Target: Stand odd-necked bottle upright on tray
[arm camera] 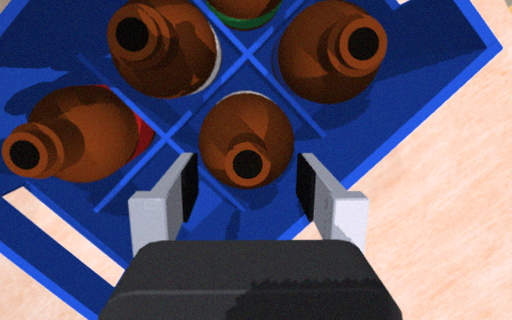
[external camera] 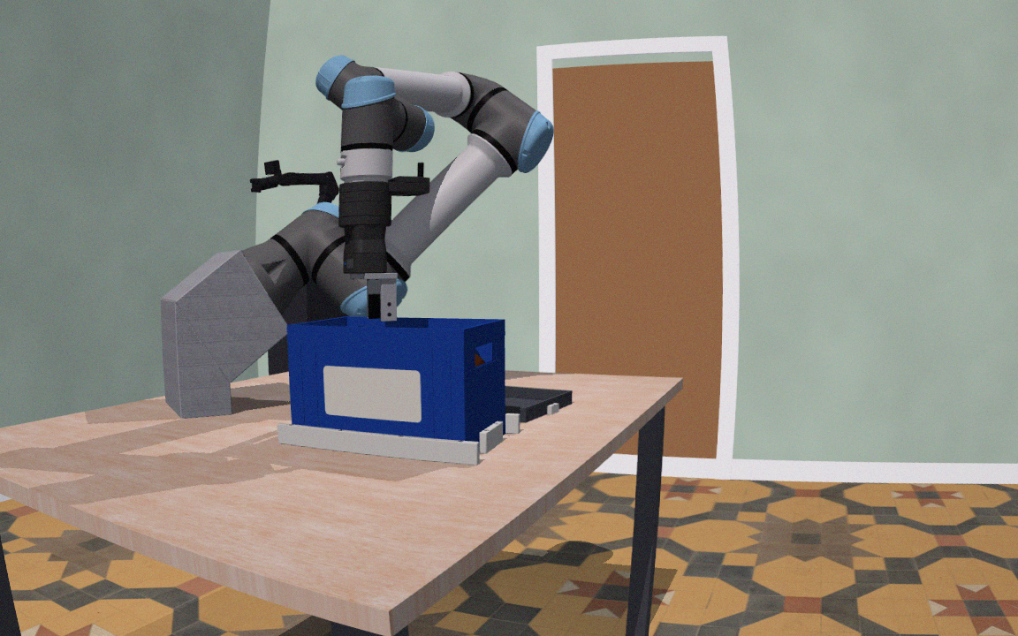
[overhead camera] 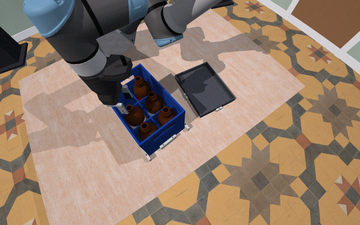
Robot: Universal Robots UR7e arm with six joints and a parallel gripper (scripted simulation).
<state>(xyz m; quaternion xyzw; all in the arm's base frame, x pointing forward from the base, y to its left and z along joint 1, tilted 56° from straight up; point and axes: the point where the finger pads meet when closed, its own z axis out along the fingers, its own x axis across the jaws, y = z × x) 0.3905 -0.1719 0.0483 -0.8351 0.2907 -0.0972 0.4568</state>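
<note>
Now: hand 12 cm above the blue crate, 4 cm to the right of it and 1 cm past it. Round my hand: glass bottle 11 cm below, 11 cm behind, 6 cm to the left; then dark tray 34 cm to the left, 19 cm below, 7 cm behind.
</note>
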